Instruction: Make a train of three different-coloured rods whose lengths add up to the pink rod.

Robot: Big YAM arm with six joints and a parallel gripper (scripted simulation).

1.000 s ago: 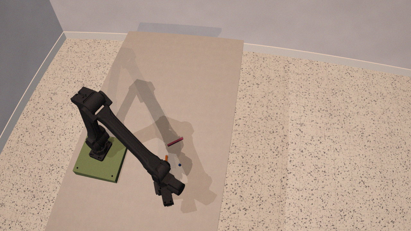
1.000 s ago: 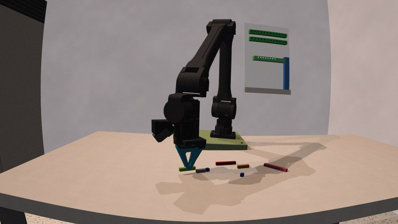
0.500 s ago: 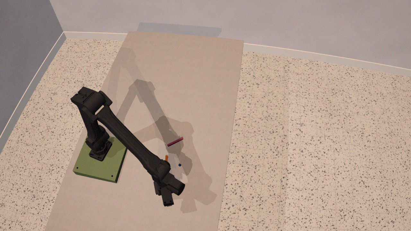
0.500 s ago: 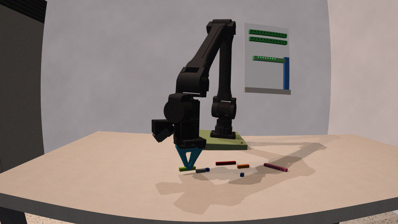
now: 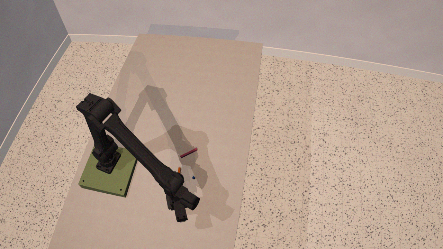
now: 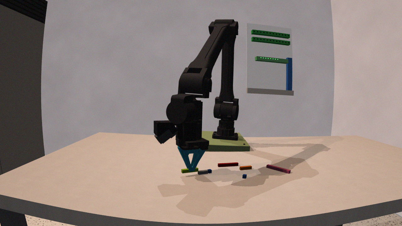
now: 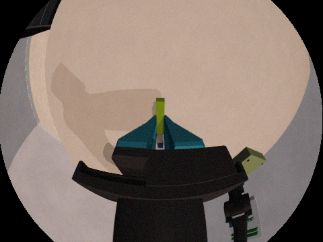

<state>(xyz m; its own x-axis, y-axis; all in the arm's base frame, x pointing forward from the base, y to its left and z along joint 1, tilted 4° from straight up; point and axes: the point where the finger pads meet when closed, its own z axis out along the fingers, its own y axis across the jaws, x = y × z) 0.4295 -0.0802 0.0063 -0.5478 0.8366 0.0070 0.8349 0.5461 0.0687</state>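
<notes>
Now: hand 1 cm above the lime rod. From my hand the other things lie so: red rod 11 cm to the left, 11 cm behind, 2 cm below; then orange rod 17 cm to the left, 8 cm behind, 2 cm below; then grey rod 3 cm to the left, 2 cm below, 2 cm behind.
</notes>
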